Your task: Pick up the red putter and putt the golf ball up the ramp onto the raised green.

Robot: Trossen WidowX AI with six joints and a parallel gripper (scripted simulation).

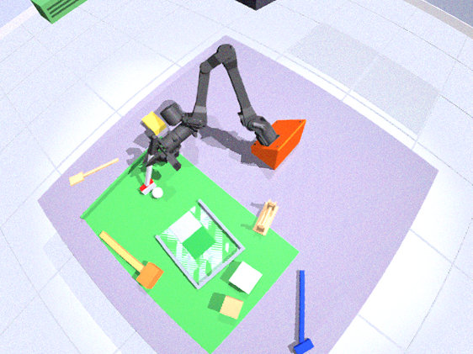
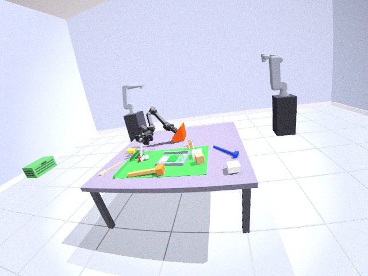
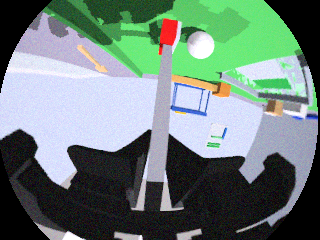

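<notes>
My gripper tip is 3 cm short of the white golf ball, 5 cm to the right of it and 14 cm above it. The rest, counted from my gripper tip: green mat 7 cm ahead, 24 cm to the left, 16 cm below; yellow block 15 cm behind, 24 cm to the right, 15 cm below; red putter 1 cm behind, 4 cm below.
</notes>
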